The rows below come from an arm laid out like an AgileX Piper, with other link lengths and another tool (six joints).
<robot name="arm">
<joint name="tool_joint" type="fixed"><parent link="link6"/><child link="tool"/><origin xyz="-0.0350 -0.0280 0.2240" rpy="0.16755 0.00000 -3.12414"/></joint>
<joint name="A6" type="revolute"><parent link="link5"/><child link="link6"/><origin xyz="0.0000 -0.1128 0.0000" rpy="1.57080 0.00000 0.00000"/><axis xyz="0 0 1"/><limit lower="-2.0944" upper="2.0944"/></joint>
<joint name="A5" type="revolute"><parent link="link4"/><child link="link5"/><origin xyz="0.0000 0.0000 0.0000" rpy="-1.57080 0.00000 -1.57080"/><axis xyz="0 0 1"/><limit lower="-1.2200" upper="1.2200"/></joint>
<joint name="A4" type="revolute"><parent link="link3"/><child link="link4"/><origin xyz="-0.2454 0.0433 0.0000" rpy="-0.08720 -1.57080 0.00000"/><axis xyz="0 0 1"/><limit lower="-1.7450" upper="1.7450"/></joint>
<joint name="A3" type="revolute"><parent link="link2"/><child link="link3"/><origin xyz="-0.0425 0.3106 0.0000" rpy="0.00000 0.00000 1.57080"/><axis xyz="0 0 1"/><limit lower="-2.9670" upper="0.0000"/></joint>
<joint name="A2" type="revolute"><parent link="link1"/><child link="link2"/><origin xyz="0.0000 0.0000 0.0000" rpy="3.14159 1.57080 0.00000"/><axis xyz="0 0 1"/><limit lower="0.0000" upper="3.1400"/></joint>
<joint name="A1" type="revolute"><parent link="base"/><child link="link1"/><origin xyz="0.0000 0.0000 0.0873" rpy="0.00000 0.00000 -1.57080"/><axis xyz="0 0 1"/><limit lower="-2.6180" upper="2.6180"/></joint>
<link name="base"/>
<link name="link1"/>
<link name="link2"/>
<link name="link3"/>
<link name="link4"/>
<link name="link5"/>
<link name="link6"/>
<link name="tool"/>
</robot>
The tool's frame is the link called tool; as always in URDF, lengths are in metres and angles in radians.
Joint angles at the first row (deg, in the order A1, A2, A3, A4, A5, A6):
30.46 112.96 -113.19 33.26 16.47 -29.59
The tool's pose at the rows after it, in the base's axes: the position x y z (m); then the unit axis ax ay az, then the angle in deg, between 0 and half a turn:
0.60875, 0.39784, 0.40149, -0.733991, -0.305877, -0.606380, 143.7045
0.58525, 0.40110, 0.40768, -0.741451, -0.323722, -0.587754, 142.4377
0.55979, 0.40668, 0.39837, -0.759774, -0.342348, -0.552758, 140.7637
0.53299, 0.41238, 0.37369, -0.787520, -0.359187, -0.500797, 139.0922
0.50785, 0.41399, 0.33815, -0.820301, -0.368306, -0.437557, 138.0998
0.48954, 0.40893, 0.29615, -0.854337, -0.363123, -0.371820, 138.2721
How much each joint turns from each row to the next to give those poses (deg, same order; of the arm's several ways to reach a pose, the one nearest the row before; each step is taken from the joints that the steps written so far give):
0.00 -2.93 0.00 -0.73 3.83 0.30
0.00 -2.66 0.00 -0.48 5.22 0.92
0.00 -2.09 0.00 -0.40 6.69 1.63
0.00 -1.34 0.00 -0.49 7.77 2.30
0.00 -0.51 0.00 -1.01 7.87 3.09
0.00 0.47 0.00 -1.87 6.80 3.94

